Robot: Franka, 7 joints.
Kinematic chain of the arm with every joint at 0, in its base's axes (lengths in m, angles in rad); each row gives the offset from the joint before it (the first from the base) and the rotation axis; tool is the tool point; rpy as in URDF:
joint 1: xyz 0 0 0.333 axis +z
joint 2: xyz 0 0 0 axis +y
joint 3: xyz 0 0 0.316 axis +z
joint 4: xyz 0.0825 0 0 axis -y
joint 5: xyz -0.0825 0 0.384 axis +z
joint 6: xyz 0 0 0 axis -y
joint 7: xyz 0.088 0 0 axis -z
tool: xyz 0 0 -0.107 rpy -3.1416 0 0
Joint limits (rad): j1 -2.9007..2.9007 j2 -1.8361..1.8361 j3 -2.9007..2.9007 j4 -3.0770..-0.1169 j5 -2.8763..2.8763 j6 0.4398..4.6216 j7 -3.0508..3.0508
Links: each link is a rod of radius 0.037 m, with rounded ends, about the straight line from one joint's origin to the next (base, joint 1, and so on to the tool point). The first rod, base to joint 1, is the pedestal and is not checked.
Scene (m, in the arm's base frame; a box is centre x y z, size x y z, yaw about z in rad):
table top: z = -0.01
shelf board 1: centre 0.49 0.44 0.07 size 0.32 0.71 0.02 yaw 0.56
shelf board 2: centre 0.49 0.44 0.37 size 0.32 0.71 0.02 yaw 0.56
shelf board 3: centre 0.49 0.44 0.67 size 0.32 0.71 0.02 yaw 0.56
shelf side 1: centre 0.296 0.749 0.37 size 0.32 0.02 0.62 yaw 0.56
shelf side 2: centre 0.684 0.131 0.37 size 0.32 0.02 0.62 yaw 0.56
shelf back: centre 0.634 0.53 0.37 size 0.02 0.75 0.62 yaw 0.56
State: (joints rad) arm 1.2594 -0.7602 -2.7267 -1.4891 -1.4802 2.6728 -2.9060
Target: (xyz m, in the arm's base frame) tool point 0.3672 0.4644 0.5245
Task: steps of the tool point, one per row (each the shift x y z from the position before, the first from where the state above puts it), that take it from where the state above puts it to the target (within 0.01 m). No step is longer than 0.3 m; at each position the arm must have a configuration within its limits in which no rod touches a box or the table.
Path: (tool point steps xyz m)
1: 0.2093 0.1145 -0.1104
2: 0.1478 0.1944 -0.0628
3: 0.0556 0.2261 -0.0112
4: -0.0377 0.2015 0.0309
5: -0.1031 0.1340 0.0535
6: 0.0173 0.0543 0.0948
7: -0.0186 0.0584 0.0930
8: -0.0531 0.0555 0.0826
9: -0.0828 0.0450 0.0655
10: 0.1015 0.0804 -0.0329
11: 0.0887 0.0388 0.0329

